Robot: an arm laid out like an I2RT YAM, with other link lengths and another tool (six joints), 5 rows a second.
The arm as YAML. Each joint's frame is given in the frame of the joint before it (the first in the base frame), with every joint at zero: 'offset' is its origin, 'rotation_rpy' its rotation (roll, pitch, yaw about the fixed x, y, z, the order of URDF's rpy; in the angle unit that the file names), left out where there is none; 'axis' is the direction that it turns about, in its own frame. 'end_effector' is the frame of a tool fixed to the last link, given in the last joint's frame.
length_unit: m
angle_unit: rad
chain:
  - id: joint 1
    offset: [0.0, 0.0, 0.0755]
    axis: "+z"
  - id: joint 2
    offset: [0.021, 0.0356, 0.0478]
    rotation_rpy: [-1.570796, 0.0, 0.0]
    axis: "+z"
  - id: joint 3
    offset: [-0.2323, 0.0, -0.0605]
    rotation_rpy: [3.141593, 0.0, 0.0]
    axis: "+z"
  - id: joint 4
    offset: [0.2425, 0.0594, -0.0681]
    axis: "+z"
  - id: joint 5
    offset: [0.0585, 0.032, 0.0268]
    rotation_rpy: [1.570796, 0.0, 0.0]
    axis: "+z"
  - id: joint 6
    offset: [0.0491, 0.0, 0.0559]
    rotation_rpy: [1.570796, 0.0, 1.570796]
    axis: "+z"
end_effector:
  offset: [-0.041, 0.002, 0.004]
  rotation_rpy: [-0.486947, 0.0, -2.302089]
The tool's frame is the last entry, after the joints.
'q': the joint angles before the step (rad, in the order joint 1, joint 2, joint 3, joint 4, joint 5, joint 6). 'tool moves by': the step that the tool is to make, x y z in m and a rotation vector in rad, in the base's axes. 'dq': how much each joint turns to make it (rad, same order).
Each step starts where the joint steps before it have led.
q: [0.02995, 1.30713, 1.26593, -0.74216, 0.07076, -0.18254]
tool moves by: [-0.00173, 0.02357, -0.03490, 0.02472, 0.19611, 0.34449]
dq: [0.05835, 0.13884, -0.00041, -0.06294, -0.20982, -0.19799]
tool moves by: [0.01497, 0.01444, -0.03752, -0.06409, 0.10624, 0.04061]
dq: [0.05571, 0.14003, -0.00035, 0.02595, 0.05189, -0.01296]
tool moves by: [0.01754, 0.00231, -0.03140, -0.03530, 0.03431, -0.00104]
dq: [0.00457, 0.11290, -0.00002, 0.07324, 0.02937, -0.00801]
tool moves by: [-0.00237, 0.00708, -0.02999, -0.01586, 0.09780, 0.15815]
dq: [0.02441, 0.10607, 0.00003, -0.00344, -0.04921, -0.12475]
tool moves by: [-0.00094, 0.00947, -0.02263, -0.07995, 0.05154, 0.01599]
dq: [0.04272, 0.07019, 0.00000, 0.00457, 0.07325, 0.00609]
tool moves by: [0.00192, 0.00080, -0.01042, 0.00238, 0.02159, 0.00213]
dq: [0.00001, 0.03622, -0.00002, 0.01564, -0.00725, -0.00037]
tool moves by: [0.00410, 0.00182, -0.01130, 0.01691, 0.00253, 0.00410]
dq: [0.00000, 0.03854, 0.00002, 0.03967, -0.01755, 0.00000]
